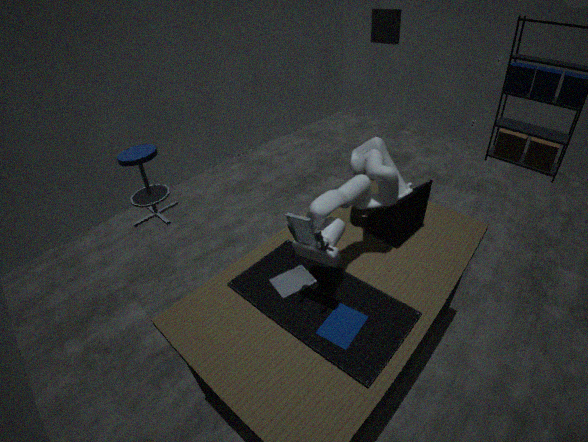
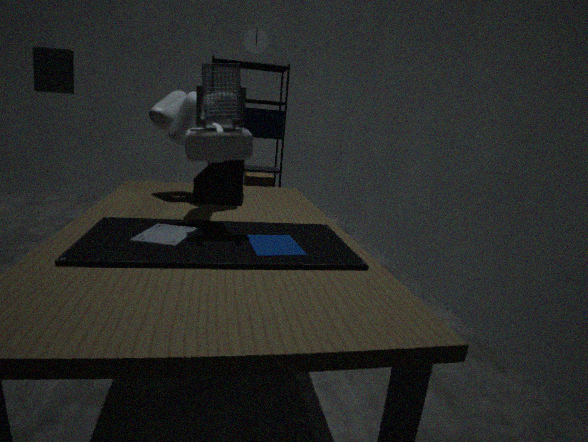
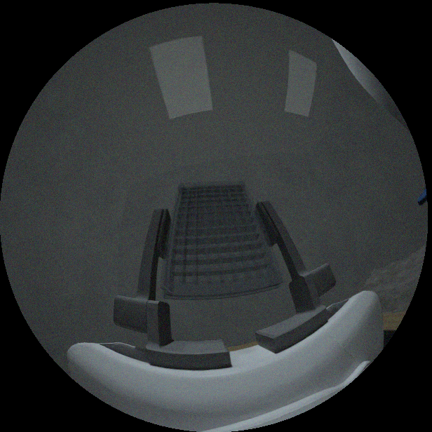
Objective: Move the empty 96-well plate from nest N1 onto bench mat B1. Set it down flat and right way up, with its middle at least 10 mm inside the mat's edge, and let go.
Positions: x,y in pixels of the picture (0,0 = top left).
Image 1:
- blue bench mat: 343,324
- grey nest: 293,281
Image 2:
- blue bench mat: 264,245
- grey nest: 155,236
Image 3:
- gripper: 213,209
